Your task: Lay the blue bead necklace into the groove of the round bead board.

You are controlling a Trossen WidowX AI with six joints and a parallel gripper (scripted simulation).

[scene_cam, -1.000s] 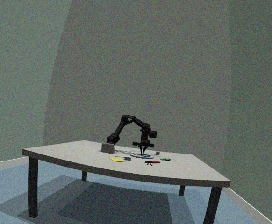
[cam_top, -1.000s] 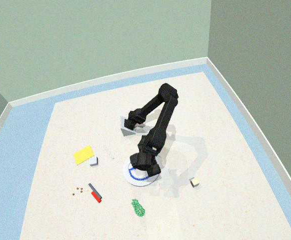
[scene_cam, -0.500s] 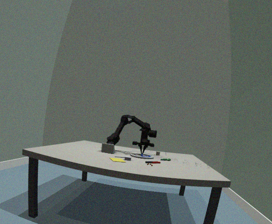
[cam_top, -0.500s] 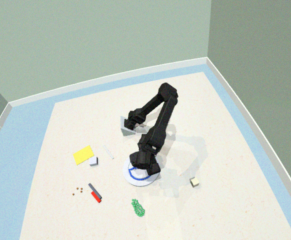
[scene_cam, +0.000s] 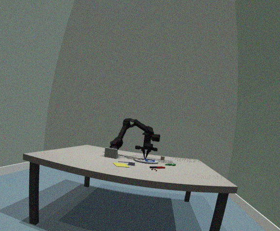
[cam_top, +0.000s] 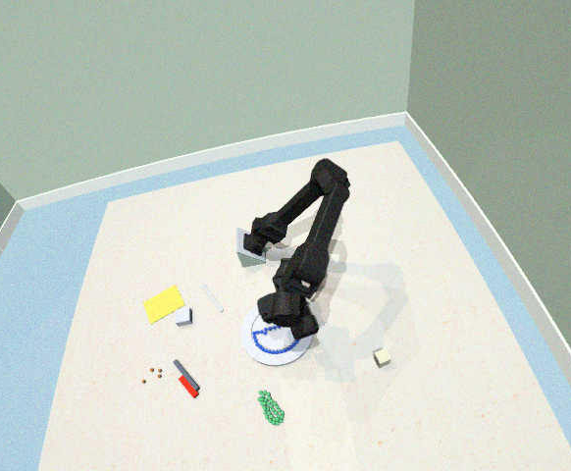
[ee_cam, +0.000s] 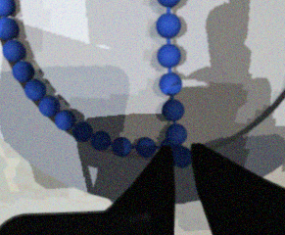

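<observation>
Now: the round bead board 20 mm ahead of my gripper tip, 60 mm to the right of it and 10 mm below it. The rest, counted from my gripper tip: white cube: 50 mm behind, 340 mm to the right, 10 mm below; then cream cube: 140 mm ahead, 200 mm to the left; then stick: 110 mm behind, 250 mm to the right, 20 mm below.
</observation>
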